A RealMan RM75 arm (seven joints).
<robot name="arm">
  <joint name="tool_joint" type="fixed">
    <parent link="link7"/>
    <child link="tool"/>
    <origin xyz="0 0 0"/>
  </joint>
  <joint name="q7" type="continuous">
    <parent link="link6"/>
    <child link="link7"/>
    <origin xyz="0 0 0.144"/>
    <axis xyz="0 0 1"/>
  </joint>
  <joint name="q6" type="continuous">
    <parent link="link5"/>
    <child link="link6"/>
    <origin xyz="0 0 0"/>
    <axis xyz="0 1 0"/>
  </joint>
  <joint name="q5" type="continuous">
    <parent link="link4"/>
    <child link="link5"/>
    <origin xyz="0 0 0.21"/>
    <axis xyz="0 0 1"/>
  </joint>
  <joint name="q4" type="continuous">
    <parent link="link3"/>
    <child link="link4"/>
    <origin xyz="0 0 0"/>
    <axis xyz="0 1 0"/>
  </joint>
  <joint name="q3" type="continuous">
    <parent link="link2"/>
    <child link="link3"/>
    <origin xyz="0 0 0.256"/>
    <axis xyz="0 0 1"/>
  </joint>
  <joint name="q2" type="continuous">
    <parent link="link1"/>
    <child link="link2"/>
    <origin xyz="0 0 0"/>
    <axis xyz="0 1 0"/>
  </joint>
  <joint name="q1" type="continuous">
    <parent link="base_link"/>
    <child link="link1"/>
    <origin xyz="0 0 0.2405"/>
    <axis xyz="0 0 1"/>
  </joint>
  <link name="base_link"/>
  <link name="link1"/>
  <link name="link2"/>
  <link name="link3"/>
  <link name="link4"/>
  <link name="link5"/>
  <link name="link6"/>
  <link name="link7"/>
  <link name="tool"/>
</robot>
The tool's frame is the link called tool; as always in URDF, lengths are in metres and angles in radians. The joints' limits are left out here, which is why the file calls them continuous.
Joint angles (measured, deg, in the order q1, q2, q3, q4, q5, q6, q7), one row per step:
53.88 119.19 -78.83 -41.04 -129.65 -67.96 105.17
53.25 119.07 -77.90 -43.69 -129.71 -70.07 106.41
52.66 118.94 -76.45 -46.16 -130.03 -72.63 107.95
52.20 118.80 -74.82 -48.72 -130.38 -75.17 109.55
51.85 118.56 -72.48 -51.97 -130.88 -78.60 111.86
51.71 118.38 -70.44 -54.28 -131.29 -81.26 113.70
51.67 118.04 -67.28 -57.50 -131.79 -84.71 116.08
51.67 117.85 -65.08 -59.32 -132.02 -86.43 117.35
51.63 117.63 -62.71 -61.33 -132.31 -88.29 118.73
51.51 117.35 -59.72 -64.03 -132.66 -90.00 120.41
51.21 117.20 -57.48 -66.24 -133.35 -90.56 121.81
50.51 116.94 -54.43 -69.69 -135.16 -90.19 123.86
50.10 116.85 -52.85 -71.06 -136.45 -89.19 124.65
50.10 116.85 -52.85 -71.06 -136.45 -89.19 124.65
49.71 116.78 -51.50 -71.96 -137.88 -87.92 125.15
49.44 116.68 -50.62 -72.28 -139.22 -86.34 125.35
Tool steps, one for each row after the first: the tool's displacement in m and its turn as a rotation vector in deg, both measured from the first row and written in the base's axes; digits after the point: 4 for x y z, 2 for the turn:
-0.0057 -0.0005 0.0067 -0.07 1.07 -0.42
-0.0098 -0.0014 0.0146 -0.25 2.09 -1.50
-0.0147 -0.0017 0.0236 -0.22 3.13 -2.50
-0.0213 -0.0018 0.0366 -0.07 4.40 -3.95
-0.0259 -0.0018 0.0472 0.12 5.38 -5.28
-0.0324 -0.0006 0.0639 0.88 6.91 -6.88
-0.0359 0.0008 0.0746 1.76 8.11 -7.84
-0.0389 0.0020 0.0867 2.78 9.33 -8.89
-0.0423 0.0044 0.1028 4.79 11.02 -10.00
-0.0429 0.0072 0.1157 7.26 12.15 -11.02
-0.0404 0.0129 0.1364 12.42 13.26 -12.52
-0.0368 0.0172 0.1468 15.71 13.71 -13.41
-0.0368 0.0172 0.1468 15.71 13.71 -13.41
-0.0318 0.0214 0.1556 18.86 13.85 -14.26
-0.0269 0.0259 0.1621 21.64 13.70 -14.84

